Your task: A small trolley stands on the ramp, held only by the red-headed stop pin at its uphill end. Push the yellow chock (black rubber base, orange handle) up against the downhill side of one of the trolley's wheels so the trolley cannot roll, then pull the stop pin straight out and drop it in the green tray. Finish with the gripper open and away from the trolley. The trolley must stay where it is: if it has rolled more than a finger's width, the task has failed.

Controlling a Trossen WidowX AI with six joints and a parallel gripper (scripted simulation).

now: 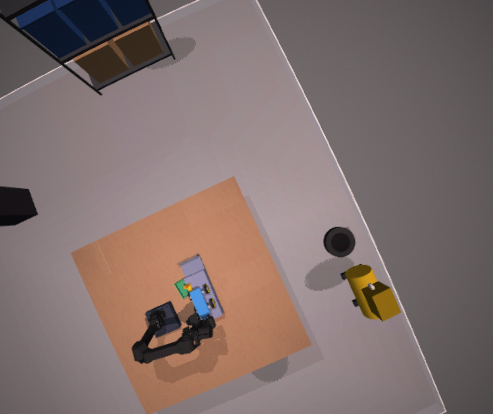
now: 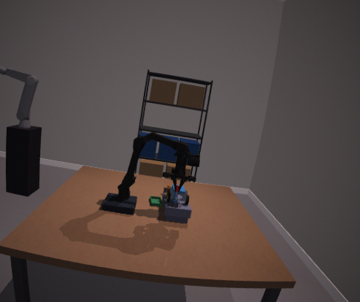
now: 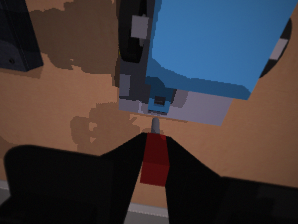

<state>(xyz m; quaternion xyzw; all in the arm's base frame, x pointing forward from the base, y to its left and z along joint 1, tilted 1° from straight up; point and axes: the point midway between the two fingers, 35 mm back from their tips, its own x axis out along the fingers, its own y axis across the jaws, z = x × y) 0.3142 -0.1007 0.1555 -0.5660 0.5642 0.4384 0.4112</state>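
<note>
My gripper tip is now 21 cm to the right of the green tray, 18 cm above it and 11 cm past it. Also, from my gripper tip: blue trolley 12 cm to the left, 6 cm below, 2 cm ahead; then grey ramp 13 cm below, 12 cm to the left, 2 cm ahead; then red-headed stop pin right at my gripper tip.
</note>
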